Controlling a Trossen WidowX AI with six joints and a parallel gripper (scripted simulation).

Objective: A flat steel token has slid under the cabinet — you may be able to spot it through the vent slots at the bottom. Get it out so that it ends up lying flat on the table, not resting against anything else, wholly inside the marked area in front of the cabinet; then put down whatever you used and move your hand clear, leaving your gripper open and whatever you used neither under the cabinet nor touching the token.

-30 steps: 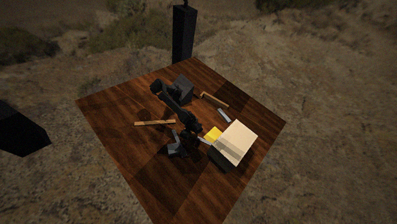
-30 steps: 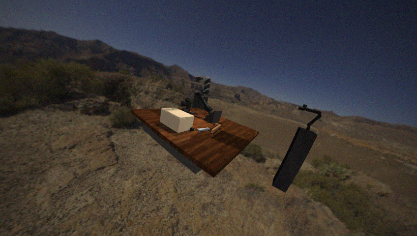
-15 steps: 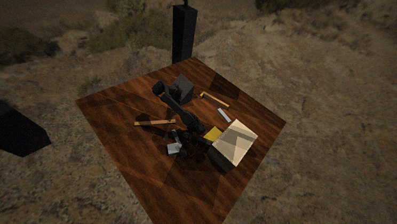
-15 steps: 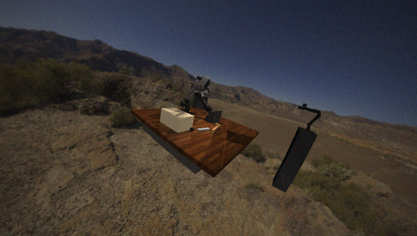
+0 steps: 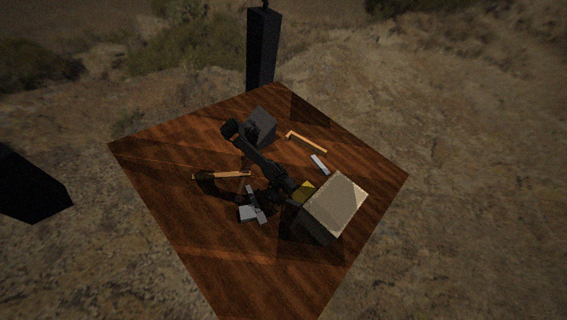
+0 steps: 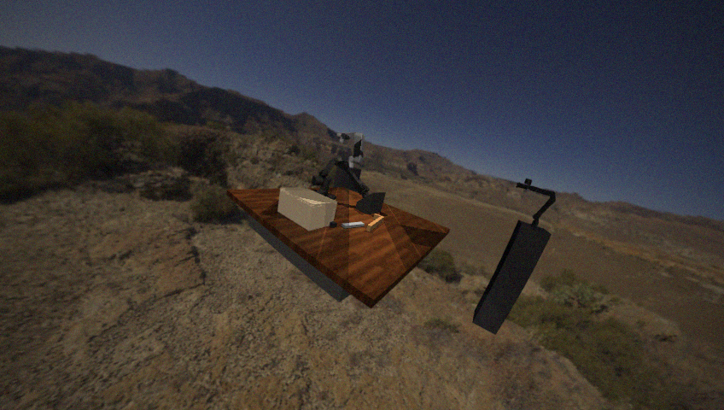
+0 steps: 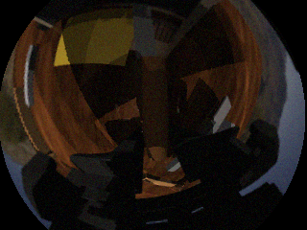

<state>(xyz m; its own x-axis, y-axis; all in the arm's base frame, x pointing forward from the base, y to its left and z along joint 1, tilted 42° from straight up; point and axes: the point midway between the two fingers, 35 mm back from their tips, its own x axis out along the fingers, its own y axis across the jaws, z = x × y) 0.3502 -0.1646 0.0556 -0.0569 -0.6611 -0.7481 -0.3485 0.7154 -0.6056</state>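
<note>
The grey scraper is 120 mm to the right of my gripper tip. From my gripper tip the other things lie so: steel token 230 mm ahead, 140 mm to the left, 10 mm below; then wooden stick 260 mm behind, 140 mm to the right; then grey block 180 mm to the right, 10 mm above.
</note>
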